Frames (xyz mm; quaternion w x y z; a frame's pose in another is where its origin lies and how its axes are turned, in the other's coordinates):
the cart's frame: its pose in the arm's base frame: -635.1 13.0 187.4 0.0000 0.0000 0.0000 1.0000
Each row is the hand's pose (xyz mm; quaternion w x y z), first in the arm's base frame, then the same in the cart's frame.
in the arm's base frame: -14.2 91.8 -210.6 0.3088 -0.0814 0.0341 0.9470
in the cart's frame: -620.9 -78.8 -398.0 0.9470 0.0341 0.0814 -0.3088
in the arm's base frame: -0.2 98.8 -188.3 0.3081 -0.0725 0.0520 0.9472
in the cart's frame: -634.9 -85.8 -375.7 0.9472 0.0520 0.0725 -0.3081
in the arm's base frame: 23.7 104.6 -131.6 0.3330 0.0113 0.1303 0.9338
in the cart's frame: -658.8 -91.6 -319.0 0.9338 0.1303 -0.0113 -0.3330
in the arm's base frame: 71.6 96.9 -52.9 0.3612 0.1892 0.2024 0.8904
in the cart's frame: -706.7 -83.9 -240.3 0.8904 0.2024 -0.1892 -0.3612
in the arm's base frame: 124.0 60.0 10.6 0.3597 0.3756 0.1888 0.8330
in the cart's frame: -759.1 -47.0 -176.8 0.8330 0.1888 -0.3756 -0.3597
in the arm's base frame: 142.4 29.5 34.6 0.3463 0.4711 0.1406 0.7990
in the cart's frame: -777.5 -16.5 -152.8 0.7990 0.1406 -0.4711 -0.3463
